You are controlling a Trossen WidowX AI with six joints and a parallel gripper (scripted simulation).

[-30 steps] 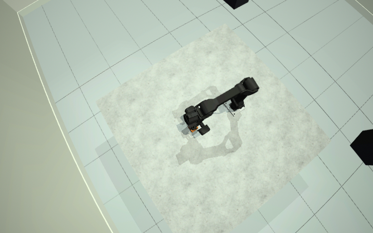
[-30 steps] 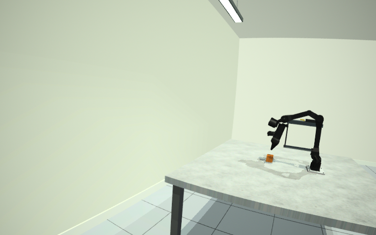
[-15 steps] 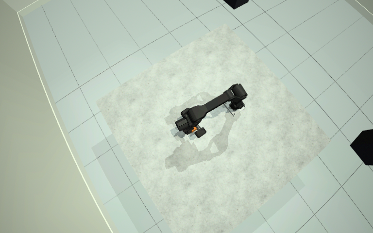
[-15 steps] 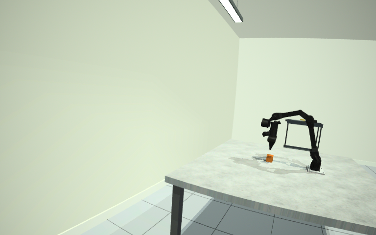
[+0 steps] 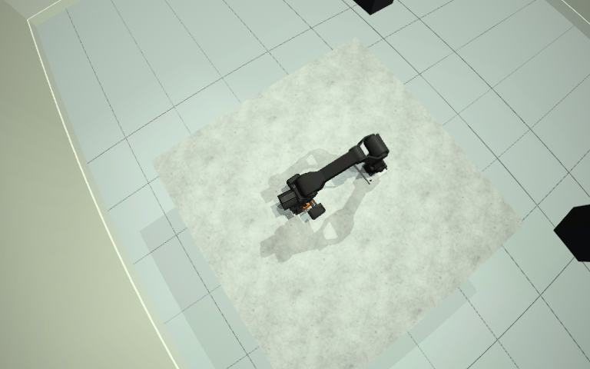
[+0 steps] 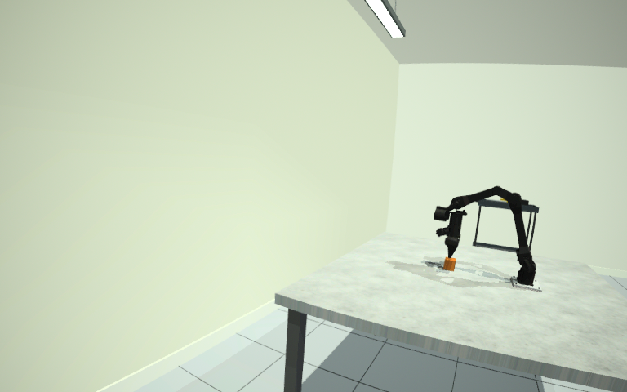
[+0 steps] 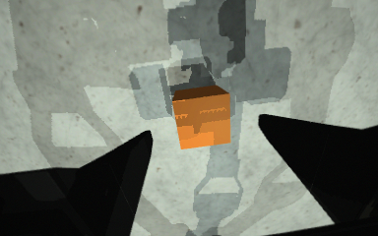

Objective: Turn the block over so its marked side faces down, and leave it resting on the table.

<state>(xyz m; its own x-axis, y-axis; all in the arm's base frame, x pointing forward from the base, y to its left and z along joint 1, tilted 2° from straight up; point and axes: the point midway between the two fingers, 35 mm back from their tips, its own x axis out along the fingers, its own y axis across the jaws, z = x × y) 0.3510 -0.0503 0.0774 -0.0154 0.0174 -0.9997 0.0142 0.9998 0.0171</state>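
Right now the orange block is 40 mm below my gripper tip and 20 mm behind it.
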